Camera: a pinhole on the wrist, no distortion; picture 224 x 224 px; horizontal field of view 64.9 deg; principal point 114.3 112.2 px. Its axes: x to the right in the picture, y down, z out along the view. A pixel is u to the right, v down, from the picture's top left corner.
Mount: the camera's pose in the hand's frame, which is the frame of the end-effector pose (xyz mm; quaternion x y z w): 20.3 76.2 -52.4 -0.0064 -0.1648 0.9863 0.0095
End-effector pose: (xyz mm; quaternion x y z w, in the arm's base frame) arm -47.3 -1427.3 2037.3 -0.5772 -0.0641 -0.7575 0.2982
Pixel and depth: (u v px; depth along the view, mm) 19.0 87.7 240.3
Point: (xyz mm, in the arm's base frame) 100.3 -1422.3 2225.7
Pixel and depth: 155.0 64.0 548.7
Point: 422.5 -1192.5 2091.3
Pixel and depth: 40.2 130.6 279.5
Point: 78.7 -1351.3 2235.9
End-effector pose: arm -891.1 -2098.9 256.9 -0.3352 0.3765 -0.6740 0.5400
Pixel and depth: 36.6 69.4 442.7
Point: -571.2 -2367.8 438.5
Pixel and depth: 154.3 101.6 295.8
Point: -682.5 -2082.3 370.4
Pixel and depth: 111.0 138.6 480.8
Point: -640.3 -2154.4 573.2
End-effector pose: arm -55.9 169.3 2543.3 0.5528 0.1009 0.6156 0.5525
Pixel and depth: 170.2 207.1 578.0
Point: 443.4 -13.0 2290.8
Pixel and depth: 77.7 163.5 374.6
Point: 261.2 166.4 2582.7
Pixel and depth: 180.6 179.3 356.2
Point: 200.3 17.6 2440.8
